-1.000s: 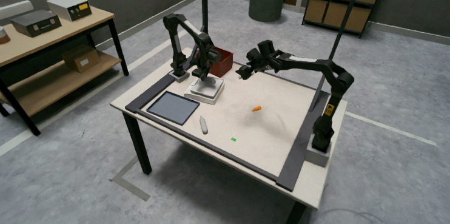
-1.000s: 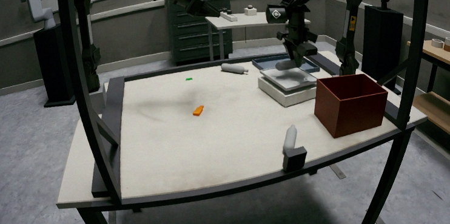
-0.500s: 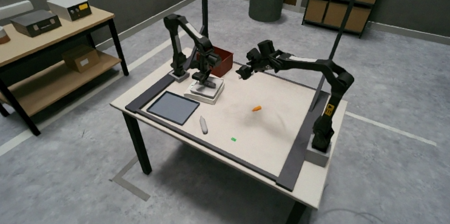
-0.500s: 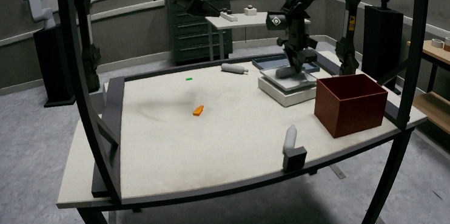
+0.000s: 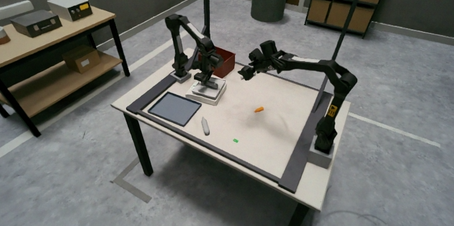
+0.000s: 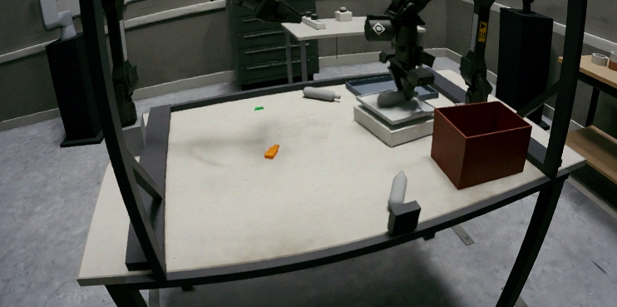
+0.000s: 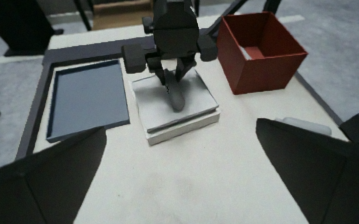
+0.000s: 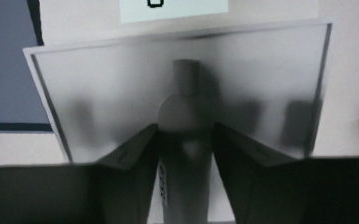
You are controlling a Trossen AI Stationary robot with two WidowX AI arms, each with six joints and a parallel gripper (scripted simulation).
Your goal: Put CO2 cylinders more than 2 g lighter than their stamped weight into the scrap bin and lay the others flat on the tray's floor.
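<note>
Now: right hand 230 mm short of the blue-grey tray, 100 mm above it and 30 mm to the left of it. Round my right hand: small green piece 370 mm to the left, 180 mm ahead, 110 mm below; then red scrap bin 240 mm behind, 120 mm to the right, 80 mm below; then small orange piece 340 mm to the left, 110 mm below, 80 mm behind.
</note>
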